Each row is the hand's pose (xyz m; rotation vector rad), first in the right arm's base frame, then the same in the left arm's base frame.
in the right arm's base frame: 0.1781 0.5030 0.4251 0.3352 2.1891 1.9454
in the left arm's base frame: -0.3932 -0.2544 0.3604 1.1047 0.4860 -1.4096
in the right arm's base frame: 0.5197 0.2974 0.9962 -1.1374 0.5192 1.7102
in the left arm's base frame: 0.1120 -0.0244 0.7811 -0.2727 2.0750 -1.7388
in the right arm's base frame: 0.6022 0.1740 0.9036 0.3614 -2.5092 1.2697
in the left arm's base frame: 0.0238 0.1245 0.8072 -2.0843 0.7212 0.9250
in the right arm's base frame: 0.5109 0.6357 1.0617 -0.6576 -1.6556 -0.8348
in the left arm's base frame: 0.1239 -0.3583 0.8658 1.9741 -0.1714 -0.0691
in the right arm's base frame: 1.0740 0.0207 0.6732 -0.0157 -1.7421 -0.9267
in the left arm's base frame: -0.2793 0.4155 1.1573 2.2477 0.3984 -0.1739
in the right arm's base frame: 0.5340 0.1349 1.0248 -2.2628 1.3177 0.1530
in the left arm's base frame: 0.1618 0.1328 0.7652 -0.8091 -1.4918 1.3131
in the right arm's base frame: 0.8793 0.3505 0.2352 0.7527 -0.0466 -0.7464
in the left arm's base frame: -0.7088 0.0908 0.9368 1.6306 1.5009 1.6956
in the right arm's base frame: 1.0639 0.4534 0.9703 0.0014 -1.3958 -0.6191
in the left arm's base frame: -0.0591 -0.0320 1.3213 2.3997 0.3049 0.3705
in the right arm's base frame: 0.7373 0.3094 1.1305 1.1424 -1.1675 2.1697
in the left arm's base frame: 0.1907 0.0070 1.0227 -1.1592 0.4292 0.0091
